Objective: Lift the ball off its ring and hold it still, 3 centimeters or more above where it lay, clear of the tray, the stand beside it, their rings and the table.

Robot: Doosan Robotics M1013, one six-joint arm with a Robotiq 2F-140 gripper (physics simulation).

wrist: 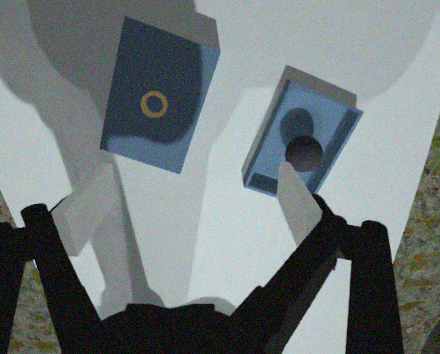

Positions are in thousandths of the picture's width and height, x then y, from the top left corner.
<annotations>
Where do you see a dark ball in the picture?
At 694,434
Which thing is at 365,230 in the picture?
A blue stand.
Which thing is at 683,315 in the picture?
A blue tray.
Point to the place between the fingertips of the gripper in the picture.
447,510
</annotations>
